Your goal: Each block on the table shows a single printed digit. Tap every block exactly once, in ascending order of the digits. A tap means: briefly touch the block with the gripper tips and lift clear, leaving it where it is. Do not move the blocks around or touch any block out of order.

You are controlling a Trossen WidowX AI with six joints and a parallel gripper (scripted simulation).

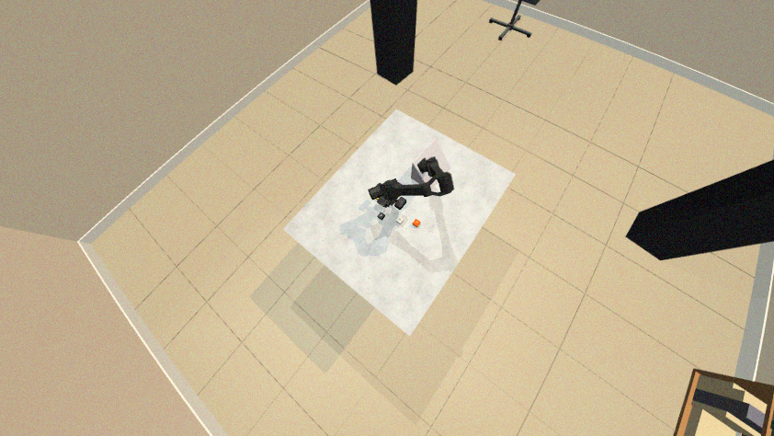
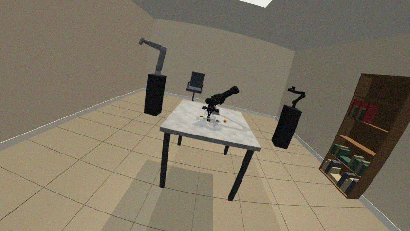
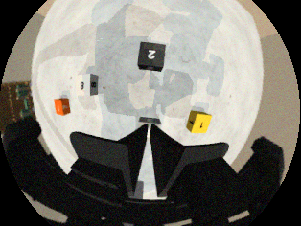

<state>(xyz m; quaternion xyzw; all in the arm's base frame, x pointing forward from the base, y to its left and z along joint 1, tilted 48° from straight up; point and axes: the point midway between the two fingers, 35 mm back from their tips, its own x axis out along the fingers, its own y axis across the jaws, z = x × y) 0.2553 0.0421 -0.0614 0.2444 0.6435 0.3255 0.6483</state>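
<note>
Now: the grey block 10 mm behind my gripper tip and 10 mm below it. Also, from my gripper tip: yellow block (20 mm ahead, 80 mm to the right, 10 mm below); then white block (40 mm ahead, 110 mm to the left, 10 mm below); then black block (90 mm ahead, 20 mm to the left, 10 mm below).
</note>
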